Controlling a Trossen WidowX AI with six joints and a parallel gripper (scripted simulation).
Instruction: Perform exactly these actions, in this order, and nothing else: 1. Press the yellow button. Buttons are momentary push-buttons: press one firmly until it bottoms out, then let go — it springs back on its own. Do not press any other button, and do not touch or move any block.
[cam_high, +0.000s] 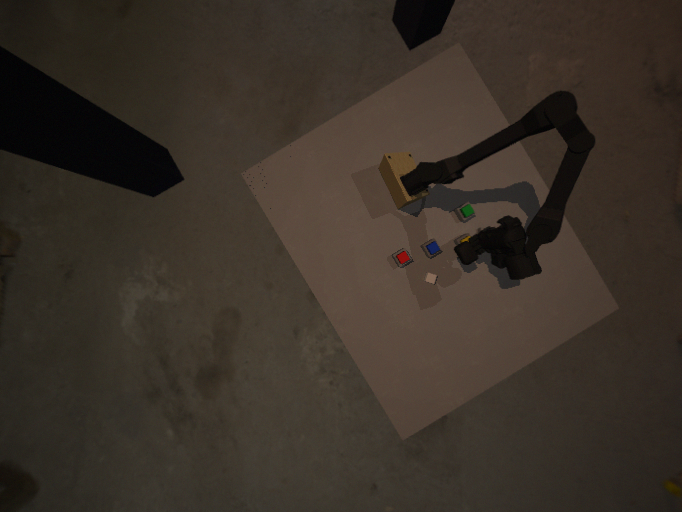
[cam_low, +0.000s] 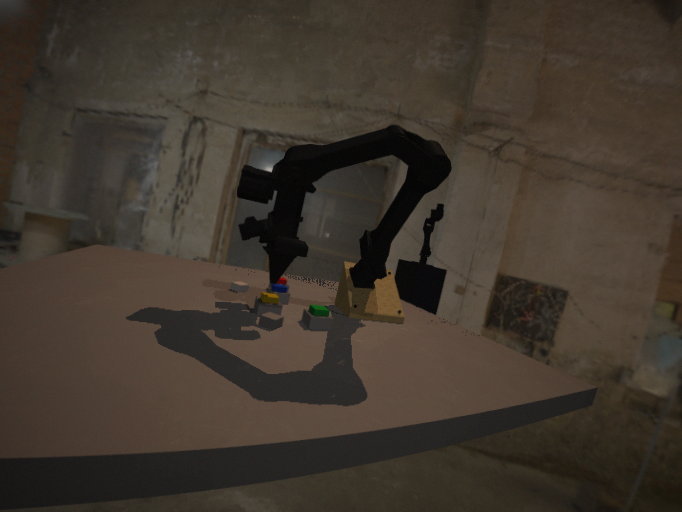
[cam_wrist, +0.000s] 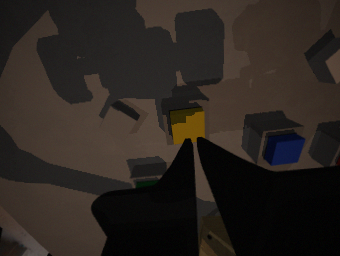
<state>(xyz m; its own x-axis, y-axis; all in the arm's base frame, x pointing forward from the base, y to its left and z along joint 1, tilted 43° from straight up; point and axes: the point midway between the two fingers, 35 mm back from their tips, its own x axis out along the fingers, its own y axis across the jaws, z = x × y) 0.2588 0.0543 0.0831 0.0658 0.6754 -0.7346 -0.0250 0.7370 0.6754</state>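
Right now the yellow button is 30 mm below my gripper tip. Round my gripper tip: small grey block 80 mm to the left, 50 mm below; blue button 110 mm to the right, 40 mm behind, 30 mm below; green button 90 mm behind, 50 mm to the left, 30 mm below.
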